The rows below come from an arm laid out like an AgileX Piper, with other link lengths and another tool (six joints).
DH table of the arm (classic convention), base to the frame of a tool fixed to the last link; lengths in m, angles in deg. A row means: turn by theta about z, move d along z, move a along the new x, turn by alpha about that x. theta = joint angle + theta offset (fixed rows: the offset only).
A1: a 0  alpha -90  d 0.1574  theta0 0
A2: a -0.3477  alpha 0  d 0  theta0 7.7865
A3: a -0.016  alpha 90  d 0  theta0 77.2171
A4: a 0  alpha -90  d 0.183  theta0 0
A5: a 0  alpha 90  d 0  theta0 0
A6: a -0.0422  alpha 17.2  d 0.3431  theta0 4
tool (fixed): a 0  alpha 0  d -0.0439  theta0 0
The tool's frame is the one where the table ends.
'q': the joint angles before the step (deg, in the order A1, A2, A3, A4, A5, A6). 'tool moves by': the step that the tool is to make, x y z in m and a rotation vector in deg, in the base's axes. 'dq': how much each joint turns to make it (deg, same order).
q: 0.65, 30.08, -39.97, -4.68, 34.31, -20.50
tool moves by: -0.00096, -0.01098, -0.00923, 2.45, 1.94, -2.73
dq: -0.02, 0.20, 0.01, -2.62, 2.04, 5.29
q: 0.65, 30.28, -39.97, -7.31, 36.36, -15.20
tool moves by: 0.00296, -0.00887, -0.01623, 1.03, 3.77, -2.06
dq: 0.01, 1.77, 0.01, -2.01, 2.29, 3.22
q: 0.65, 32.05, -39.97, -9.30, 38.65, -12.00
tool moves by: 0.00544, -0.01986, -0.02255, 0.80, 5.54, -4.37
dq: -0.03, 3.47, 0.01, -4.66, 2.91, 6.09
